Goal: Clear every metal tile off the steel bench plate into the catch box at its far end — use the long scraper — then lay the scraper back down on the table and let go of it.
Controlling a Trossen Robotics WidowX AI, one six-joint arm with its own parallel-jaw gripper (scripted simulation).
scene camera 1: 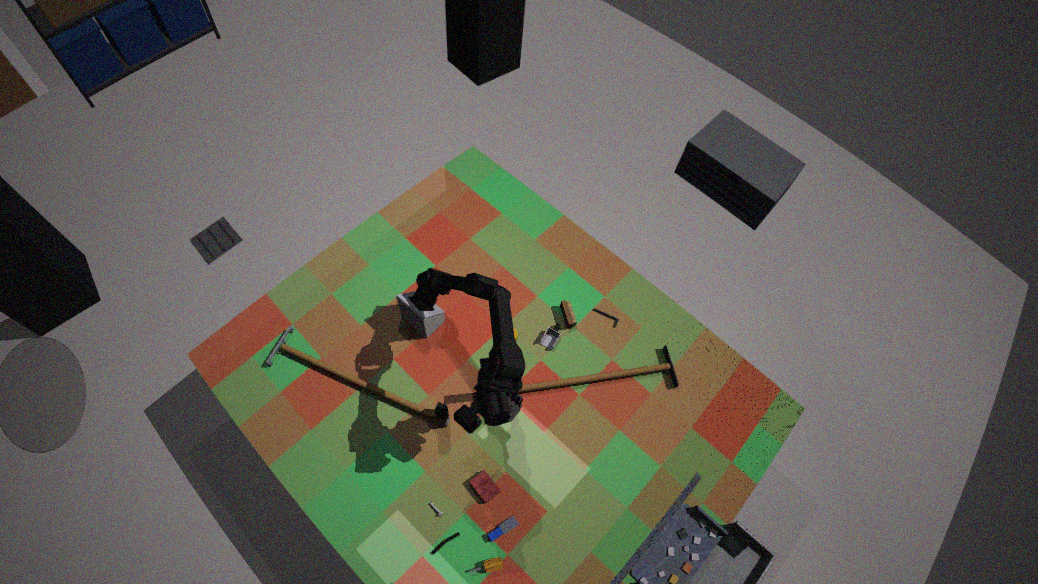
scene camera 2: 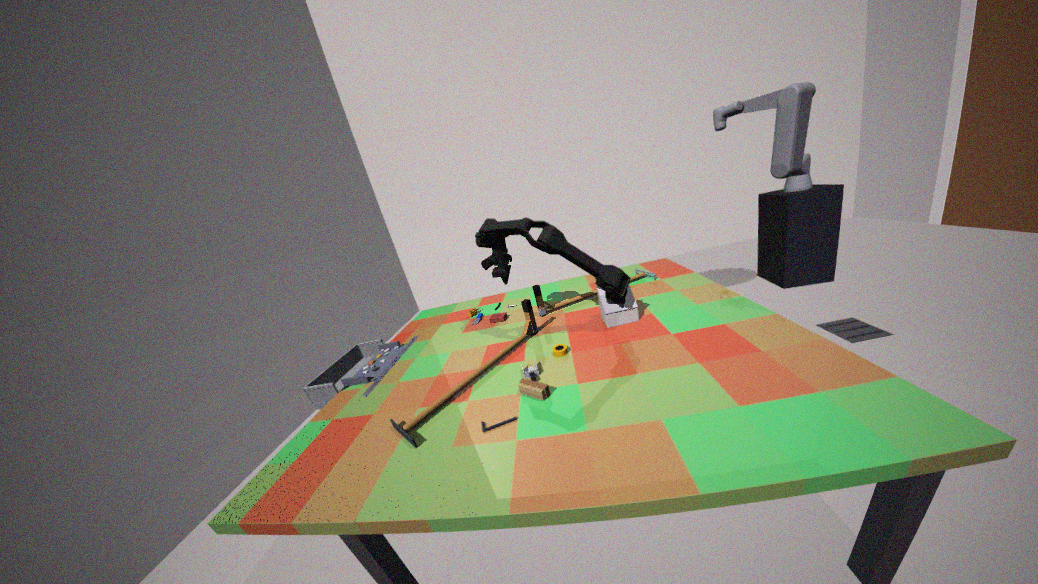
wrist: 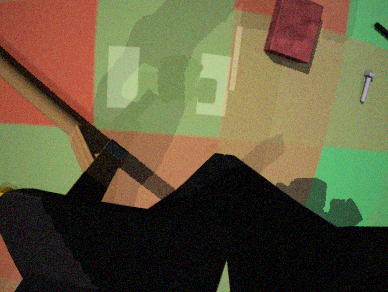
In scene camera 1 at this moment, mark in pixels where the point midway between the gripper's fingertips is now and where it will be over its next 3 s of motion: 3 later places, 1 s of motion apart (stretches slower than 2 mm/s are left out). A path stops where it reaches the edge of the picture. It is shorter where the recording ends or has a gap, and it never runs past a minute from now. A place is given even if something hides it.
My gripper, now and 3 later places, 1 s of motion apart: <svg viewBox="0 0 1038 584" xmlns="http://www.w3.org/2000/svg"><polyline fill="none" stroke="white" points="487,414 543,386 576,348 576,357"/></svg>
